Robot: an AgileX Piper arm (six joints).
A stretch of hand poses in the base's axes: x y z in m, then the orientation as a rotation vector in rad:
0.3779 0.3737 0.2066 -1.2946 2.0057 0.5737
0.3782 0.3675 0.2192 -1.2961 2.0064 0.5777
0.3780 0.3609 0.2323 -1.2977 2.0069 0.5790
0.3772 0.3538 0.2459 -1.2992 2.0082 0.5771
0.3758 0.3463 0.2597 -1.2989 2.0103 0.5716
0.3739 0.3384 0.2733 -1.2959 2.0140 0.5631
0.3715 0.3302 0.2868 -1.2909 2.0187 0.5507
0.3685 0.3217 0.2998 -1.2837 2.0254 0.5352
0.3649 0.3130 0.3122 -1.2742 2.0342 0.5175
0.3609 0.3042 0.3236 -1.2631 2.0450 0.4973
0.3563 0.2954 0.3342 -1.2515 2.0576 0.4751
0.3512 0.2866 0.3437 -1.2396 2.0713 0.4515
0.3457 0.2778 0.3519 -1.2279 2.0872 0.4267
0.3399 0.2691 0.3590 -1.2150 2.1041 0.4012
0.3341 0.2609 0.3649 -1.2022 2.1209 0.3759
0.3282 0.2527 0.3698 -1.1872 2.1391 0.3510
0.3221 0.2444 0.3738 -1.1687 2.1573 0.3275
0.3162 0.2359 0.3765 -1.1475 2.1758 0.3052
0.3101 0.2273 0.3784 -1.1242 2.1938 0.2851
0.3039 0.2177 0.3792 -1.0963 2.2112 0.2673
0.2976 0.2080 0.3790 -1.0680 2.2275 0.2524
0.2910 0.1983 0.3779 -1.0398 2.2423 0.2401
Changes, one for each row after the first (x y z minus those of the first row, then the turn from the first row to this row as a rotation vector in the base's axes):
0.0003 -0.0062 0.0126 0.0010 0.0028 0.0020
0.0001 -0.0128 0.0257 0.0006 0.0041 0.0034
-0.0007 -0.0199 0.0393 -0.0017 0.0044 0.0035
-0.0021 -0.0274 0.0531 -0.0053 0.0030 0.0012
-0.0040 -0.0353 0.0667 -0.0099 0.0009 -0.0043
-0.0064 -0.0435 0.0802 -0.0161 -0.0027 -0.0125
-0.0094 -0.0520 0.0932 -0.0239 -0.0067 -0.0236
-0.0130 -0.0607 0.1056 -0.0328 -0.0104 -0.0374
-0.0170 -0.0695 0.1170 -0.0433 -0.0140 -0.0534
-0.0216 -0.0783 0.1276 -0.0557 -0.0172 -0.0708
-0.0267 -0.0871 0.1371 -0.0692 -0.0200 -0.0889
-0.0322 -0.0959 0.1453 -0.0847 -0.0214 -0.1077
-0.0380 -0.1046 0.1524 -0.1007 -0.0224 -0.1276
-0.0438 -0.1128 0.1583 -0.1167 -0.0230 -0.1473
-0.0497 -0.1210 0.1632 -0.1324 -0.0223 -0.1685
-0.0558 -0.1293 0.1672 -0.1460 -0.0211 -0.1917
-0.0617 -0.1378 0.1699 -0.1581 -0.0191 -0.2163
-0.0678 -0.1464 0.1718 -0.1680 -0.0165 -0.2415
-0.0740 -0.1560 0.1726 -0.1747 -0.0135 -0.2691
-0.0803 -0.1657 0.1724 -0.1793 -0.0098 -0.2958
-0.0869 -0.1754 0.1713 -0.1820 -0.0058 -0.3214

